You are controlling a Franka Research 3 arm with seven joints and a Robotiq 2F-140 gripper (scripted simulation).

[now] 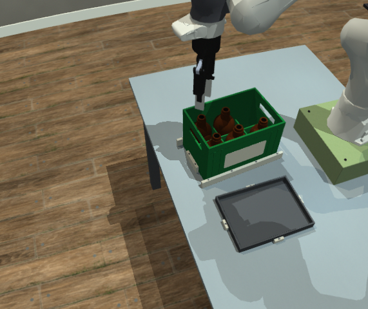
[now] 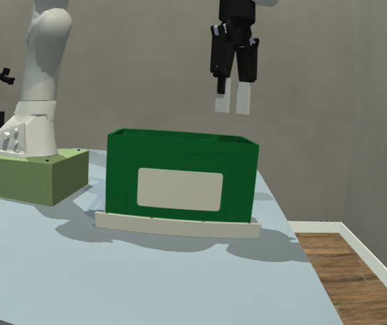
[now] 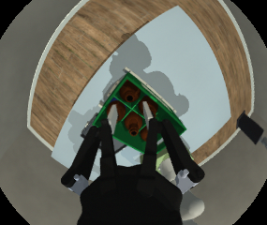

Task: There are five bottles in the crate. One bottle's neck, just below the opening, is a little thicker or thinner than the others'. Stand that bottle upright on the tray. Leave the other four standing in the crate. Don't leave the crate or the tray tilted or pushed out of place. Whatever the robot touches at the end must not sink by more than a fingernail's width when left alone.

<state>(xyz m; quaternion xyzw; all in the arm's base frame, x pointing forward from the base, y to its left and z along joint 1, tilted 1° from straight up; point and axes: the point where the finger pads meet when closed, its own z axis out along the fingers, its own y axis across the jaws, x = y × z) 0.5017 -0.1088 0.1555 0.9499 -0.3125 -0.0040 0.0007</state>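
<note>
My gripper is now 80 mm past the bottle, 10 mm to the left of it and 170 mm above it. Round my hand: dark tray: 110 mm behind, 300 mm to the left, 240 mm below; then green crate: 100 mm behind, 30 mm to the left, 170 mm below.
</note>
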